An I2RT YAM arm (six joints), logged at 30 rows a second.
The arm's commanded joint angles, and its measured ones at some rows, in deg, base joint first. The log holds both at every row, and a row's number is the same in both.
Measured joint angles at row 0:
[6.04, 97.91, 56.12, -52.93, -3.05, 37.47]
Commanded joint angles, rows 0 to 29:
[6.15, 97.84, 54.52, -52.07, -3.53, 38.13]
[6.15, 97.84, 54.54, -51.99, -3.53, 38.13]
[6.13, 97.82, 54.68, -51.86, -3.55, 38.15]
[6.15, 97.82, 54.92, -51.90, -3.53, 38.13]
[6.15, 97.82, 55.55, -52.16, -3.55, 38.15]
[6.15, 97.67, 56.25, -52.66, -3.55, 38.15]
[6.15, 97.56, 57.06, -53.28, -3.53, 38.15]
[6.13, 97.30, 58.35, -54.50, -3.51, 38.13]
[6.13, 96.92, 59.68, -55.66, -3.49, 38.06]
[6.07, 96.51, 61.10, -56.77, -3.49, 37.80]
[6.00, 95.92, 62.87, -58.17, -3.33, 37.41]
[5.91, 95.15, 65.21, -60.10, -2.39, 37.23]
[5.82, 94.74, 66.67, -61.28, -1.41, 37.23]
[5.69, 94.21, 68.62, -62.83, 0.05, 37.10]
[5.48, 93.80, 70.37, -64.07, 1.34, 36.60]
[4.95, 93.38, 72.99, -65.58, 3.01, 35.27]
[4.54, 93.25, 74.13, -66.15, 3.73, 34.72]
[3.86, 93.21, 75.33, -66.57, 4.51, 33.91]
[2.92, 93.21, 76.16, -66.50, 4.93, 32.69]
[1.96, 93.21, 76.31, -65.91, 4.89, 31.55]
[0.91, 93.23, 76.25, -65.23, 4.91, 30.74]
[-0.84, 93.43, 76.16, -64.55, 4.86, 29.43]
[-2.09, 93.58, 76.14, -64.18, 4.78, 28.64]
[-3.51, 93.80, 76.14, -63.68, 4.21, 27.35]
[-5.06, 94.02, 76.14, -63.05, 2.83, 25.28]
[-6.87, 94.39, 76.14, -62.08, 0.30, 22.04]
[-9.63, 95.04, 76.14, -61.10, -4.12, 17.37]
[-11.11, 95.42, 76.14, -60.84, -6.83, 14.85]
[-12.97, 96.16, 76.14, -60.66, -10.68, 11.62]
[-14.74, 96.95, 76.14, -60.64, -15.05, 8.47]
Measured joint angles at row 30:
[-9.72, 94.76, 75.44, -61.01, -2.07, 21.87]
